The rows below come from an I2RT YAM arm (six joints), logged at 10 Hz.
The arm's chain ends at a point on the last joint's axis. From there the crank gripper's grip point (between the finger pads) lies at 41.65 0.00 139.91 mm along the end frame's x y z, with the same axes.
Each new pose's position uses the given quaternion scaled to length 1; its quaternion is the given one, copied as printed.
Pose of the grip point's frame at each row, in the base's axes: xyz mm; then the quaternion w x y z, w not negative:
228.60 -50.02 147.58 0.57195 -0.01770 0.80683 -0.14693
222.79 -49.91 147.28 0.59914 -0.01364 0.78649 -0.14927
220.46 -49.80 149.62 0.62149 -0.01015 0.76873 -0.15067
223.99 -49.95 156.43 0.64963 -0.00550 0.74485 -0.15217
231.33 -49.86 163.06 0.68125 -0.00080 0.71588 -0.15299
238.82 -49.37 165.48 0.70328 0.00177 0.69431 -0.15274
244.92 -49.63 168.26 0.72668 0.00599 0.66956 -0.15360
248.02 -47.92 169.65 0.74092 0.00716 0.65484 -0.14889
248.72 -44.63 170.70 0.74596 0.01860 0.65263 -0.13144
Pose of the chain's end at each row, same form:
113.12 -11.49 228.14 0.57195 -0.01770 0.80683 -0.14693
102.10 -11.00 219.59 0.59914 -0.01364 0.78649 -0.14927
95.81 -10.70 214.77 0.62149 -0.01015 0.76873 -0.15067
94.85 -10.66 212.01 0.64963 -0.00550 0.74485 -0.15217
97.82 -10.64 207.17 0.68125 -0.00080 0.71588 -0.15299
102.71 -10.50 201.16 0.70328 0.00177 0.69431 -0.15274
106.69 -10.67 194.41 0.72668 0.00599 0.66956 -0.15360
108.47 -10.35 190.25 0.74092 0.00716 0.65484 -0.14889
108.45 -9.59 190.83 0.74596 0.01860 0.65263 -0.13144

